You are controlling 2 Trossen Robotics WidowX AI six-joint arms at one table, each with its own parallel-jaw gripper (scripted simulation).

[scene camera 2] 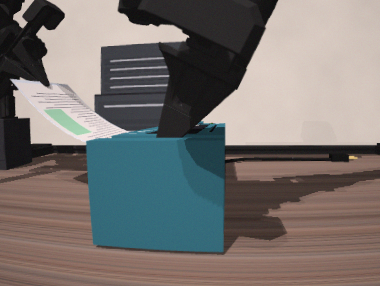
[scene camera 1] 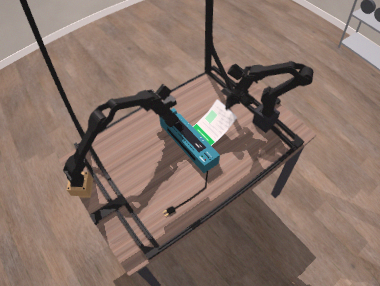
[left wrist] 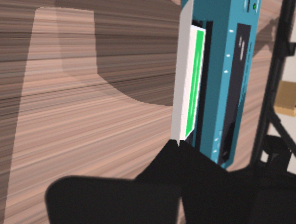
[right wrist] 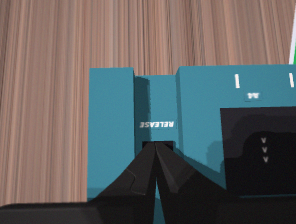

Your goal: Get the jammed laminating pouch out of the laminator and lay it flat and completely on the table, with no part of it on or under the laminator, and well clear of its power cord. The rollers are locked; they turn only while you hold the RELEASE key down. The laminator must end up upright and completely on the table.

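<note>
The left gripper appears in the pictures, the left wrist view among them. The right gripper can be seen as well, and the right wrist view also shows it. A teal laminator is part of the pictured scene too.
</note>
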